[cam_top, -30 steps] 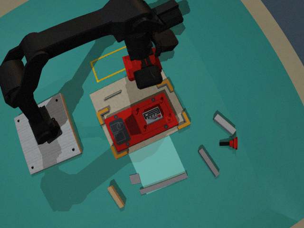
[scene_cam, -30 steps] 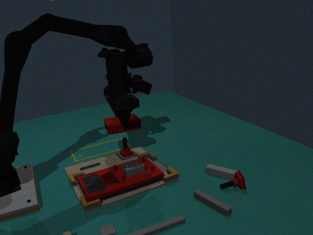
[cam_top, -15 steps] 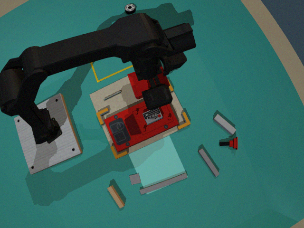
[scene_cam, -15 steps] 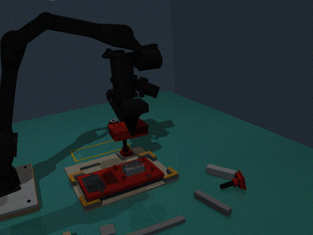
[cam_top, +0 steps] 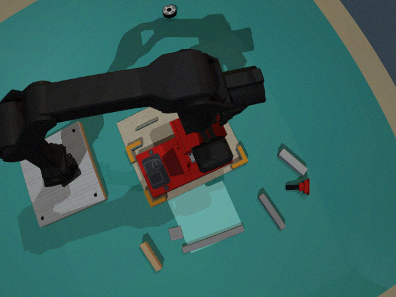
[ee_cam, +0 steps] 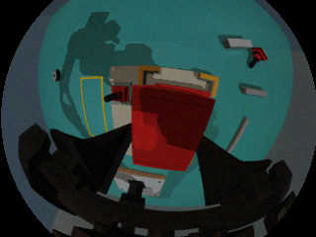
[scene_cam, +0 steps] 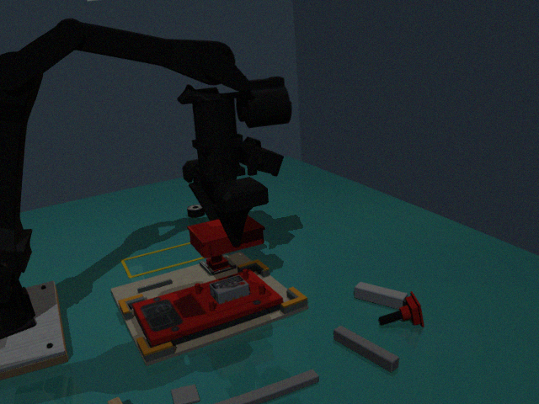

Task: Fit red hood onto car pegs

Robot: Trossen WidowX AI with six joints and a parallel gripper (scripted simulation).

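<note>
Now: the grey engine block 2 cm behind my gripper tip, 2 cm to the right of it and 8 cm below it. The rest, counted from my gripper tip: red hood: 1 cm above; then long grey bar: 11 cm behind, 21 cm to the right, 10 cm below; then red knob: 13 cm ahead, 24 cm to the right, 9 cm below.
</note>
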